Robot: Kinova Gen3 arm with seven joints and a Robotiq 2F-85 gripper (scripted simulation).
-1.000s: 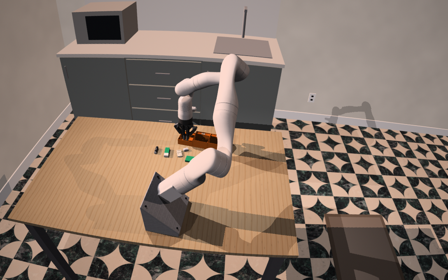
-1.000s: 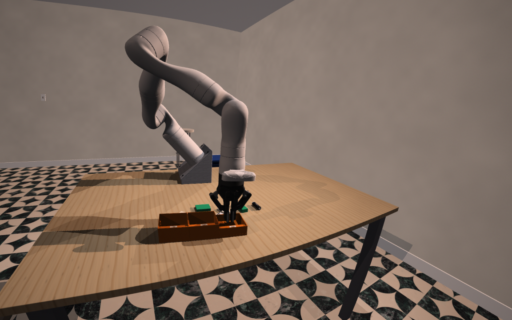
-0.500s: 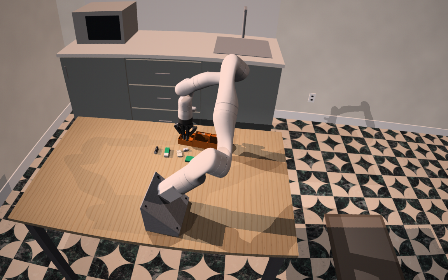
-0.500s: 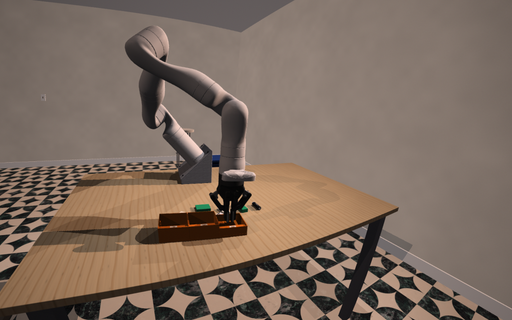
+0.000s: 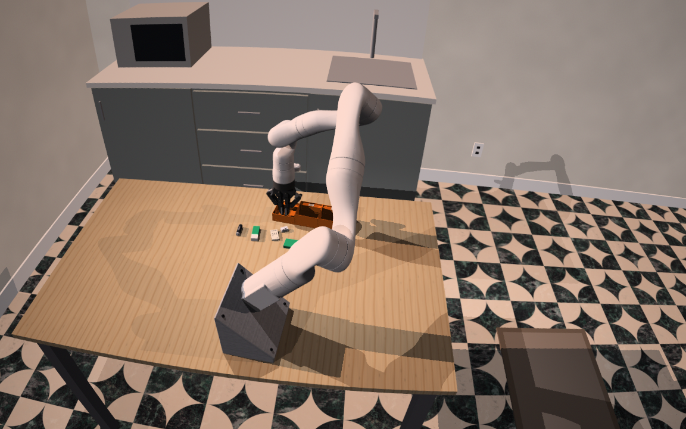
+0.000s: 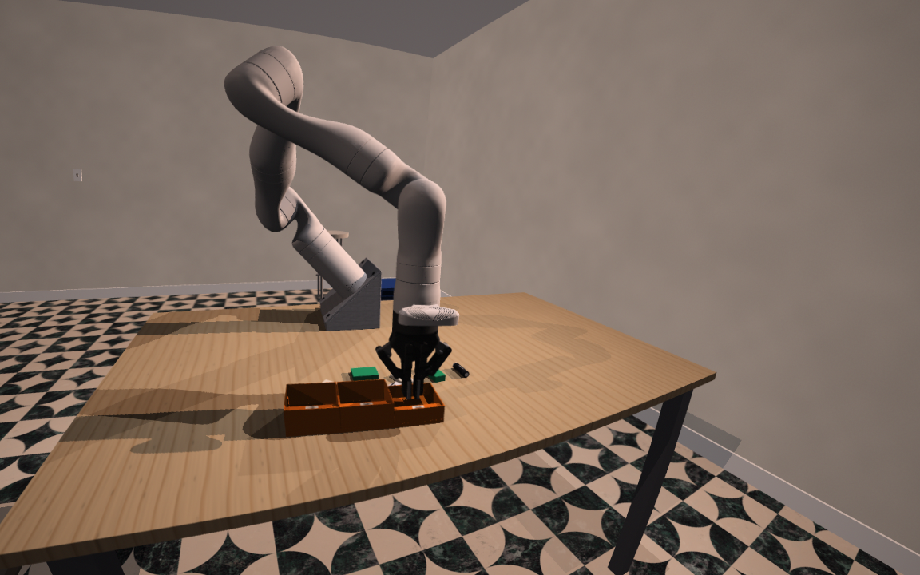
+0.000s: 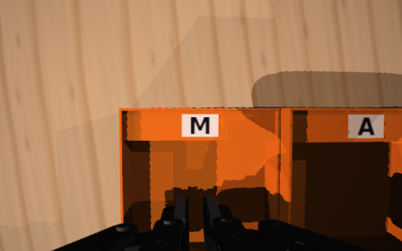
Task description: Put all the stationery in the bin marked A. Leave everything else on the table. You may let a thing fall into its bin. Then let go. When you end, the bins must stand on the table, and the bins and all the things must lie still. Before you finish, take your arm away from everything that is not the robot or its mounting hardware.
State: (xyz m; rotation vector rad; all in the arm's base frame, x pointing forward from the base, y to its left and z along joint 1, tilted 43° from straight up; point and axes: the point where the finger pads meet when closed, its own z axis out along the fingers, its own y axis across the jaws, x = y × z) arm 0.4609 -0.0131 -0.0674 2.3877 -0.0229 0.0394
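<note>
Now: the green-and-white eraser 12 cm behind my hand, 8 cm to the left of it and 3 cm below it. From my hand the other things lie so: orange three-compartment bin (1 cm ahead, 9 cm to the right, 1 cm below); white pencil sharpener (6 cm behind, 2 cm to the right, 3 cm below); green block (13 cm behind, 6 cm to the right, 3 cm below).
</note>
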